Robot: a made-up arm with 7 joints. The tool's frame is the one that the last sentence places. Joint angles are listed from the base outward.
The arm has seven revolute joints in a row. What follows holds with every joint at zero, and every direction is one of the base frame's.
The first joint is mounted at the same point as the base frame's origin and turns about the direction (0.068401, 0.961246, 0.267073).
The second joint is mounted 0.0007 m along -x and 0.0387 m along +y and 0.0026 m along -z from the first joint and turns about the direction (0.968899, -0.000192, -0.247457).
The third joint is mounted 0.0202 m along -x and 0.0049 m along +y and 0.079 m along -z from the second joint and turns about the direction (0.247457, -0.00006, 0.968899).
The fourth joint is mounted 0.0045 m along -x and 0.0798 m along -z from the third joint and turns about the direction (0.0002, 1, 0.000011).
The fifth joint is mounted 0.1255 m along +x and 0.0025 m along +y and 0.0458 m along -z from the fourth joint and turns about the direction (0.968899, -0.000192, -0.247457).
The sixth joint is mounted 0.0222 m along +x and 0.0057 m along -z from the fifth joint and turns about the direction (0.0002, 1, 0.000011).
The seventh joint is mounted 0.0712 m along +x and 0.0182 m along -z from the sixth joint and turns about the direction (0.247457, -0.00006, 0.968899).
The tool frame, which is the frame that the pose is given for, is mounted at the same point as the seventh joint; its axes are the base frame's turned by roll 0, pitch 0.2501 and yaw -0.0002 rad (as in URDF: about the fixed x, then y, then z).
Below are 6 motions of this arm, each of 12 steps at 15 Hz.
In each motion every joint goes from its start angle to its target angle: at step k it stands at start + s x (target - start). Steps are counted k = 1, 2, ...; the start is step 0. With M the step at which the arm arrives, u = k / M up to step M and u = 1 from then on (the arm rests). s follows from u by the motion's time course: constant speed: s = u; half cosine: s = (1 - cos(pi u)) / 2; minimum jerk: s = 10 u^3 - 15 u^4 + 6 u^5.
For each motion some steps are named. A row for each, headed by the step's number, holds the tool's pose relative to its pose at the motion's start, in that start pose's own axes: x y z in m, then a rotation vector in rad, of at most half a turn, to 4 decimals.
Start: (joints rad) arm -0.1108 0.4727 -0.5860 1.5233 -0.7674 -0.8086 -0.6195
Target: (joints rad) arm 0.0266 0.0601 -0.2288 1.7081 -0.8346 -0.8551 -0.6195
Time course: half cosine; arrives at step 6
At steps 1, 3, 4, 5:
1: 0.0000 -0.0073 -0.0054 -0.0364 -0.0022 0.0092
3: -0.0045 -0.0599 -0.0386 -0.2781 0.0057 0.0727
4: -0.0103 -0.0945 -0.0551 -0.4213 0.0276 0.1121
5: -0.0162 -0.1218 -0.0653 -0.5271 0.0515 0.1418

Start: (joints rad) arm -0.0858 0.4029 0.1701 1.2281 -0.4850 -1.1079 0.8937
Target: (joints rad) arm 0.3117 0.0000 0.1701 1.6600 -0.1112 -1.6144 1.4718
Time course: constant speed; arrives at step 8
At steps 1, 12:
1: -0.0191 0.0219 -0.0127 0.0604 0.0102 0.0427
12: -0.1696 0.1761 -0.0182 0.4144 0.1619 0.3003

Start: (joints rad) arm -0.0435 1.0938 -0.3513 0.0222 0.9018 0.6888 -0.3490
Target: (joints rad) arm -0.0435 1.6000 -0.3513 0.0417 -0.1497 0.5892 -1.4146
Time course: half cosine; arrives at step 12
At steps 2, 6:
2: 0.0019 0.0004 -0.0058 -0.0230 -0.0069 -0.1031
6: 0.0092 0.0073 -0.0416 -0.1810 -0.0877 -0.7498

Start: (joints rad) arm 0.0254 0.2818 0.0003 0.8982 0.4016 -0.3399 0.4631
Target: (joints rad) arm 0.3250 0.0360 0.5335 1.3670 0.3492 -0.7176 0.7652
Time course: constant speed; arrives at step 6
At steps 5, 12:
5: -0.1347 -0.0335 -0.0947 -0.2543 0.5947 0.3450
12: -0.1689 -0.0411 -0.1022 -0.2813 0.7276 0.4272

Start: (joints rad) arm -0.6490 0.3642 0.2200 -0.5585 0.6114 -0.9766 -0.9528
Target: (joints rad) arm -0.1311 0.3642 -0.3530 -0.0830 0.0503 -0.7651 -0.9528
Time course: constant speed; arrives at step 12
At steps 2, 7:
2: 0.0088 -0.0256 0.0019 -0.2236 -0.1040 0.0102
7: 0.0267 -0.0976 0.0292 -0.8194 -0.2980 0.0148

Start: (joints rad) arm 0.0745 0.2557 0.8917 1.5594 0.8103 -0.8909 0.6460
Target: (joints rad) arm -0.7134 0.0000 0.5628 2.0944 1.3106 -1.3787 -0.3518
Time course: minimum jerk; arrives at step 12
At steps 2, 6, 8, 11, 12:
2: -0.0011 -0.0100 0.0069 -0.0191 -0.0252 -0.0745
6: -0.0411 -0.1092 0.1062 -0.1619 -0.4561 -1.0522
8: -0.0837 -0.1391 0.1630 -0.1180 -0.7964 -1.6523
11: -0.1163 -0.1461 0.1948 -0.0065 -1.0522 -2.0623
12: -0.1171 -0.1461 0.1955 -0.0027 -1.0586 -2.0723

